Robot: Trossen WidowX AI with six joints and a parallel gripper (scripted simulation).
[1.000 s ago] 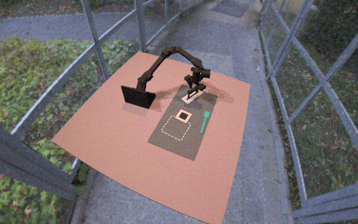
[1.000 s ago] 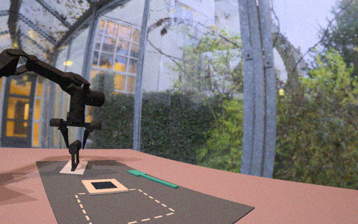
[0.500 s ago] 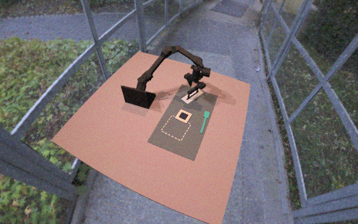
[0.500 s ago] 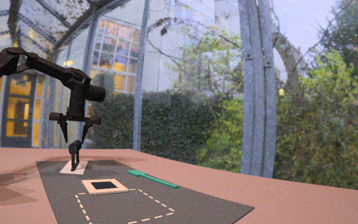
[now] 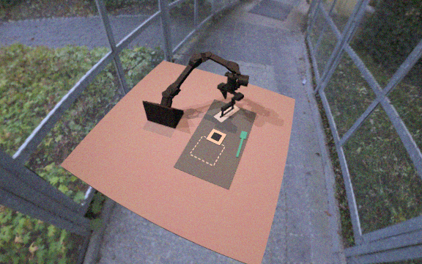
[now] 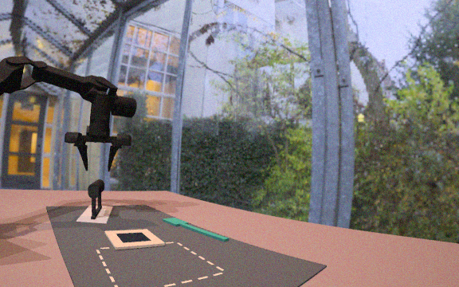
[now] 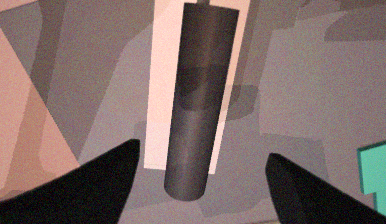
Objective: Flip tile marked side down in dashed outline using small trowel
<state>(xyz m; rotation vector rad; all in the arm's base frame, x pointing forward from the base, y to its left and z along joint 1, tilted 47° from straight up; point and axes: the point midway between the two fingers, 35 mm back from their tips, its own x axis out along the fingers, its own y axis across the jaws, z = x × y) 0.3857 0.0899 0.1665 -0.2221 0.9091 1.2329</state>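
The dark mat lies 1 cm ahead of my gripper tip, 22 cm to the right of it and 14 cm below it. Also, from my gripper tip: tan tile (1 cm behind, 24 cm to the right, 11 cm below); then green trowel (15 cm ahead, 21 cm to the right, 11 cm below).
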